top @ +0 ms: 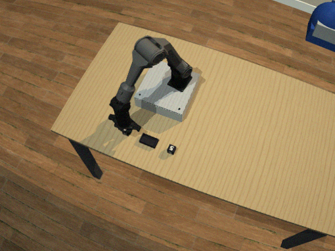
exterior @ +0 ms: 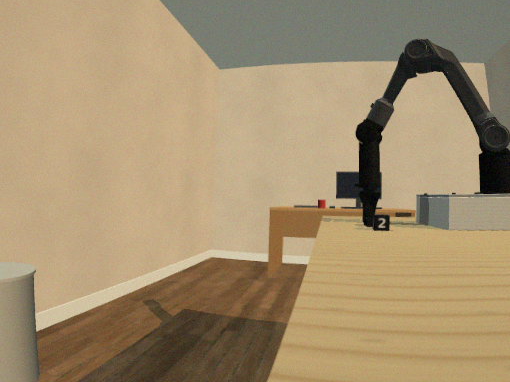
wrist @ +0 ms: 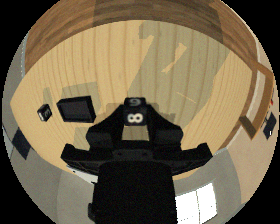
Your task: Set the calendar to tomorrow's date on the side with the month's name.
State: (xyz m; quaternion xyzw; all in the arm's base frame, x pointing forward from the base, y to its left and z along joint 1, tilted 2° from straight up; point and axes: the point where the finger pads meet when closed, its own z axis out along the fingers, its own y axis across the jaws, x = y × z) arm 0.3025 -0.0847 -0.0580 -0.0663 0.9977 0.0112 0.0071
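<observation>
My gripper is now 210 mm to the right of the black calendar cube and 30 mm past it. From my hand the other things lie so: calendar tray: 110 mm to the left, 20 mm behind, 10 mm below.
</observation>
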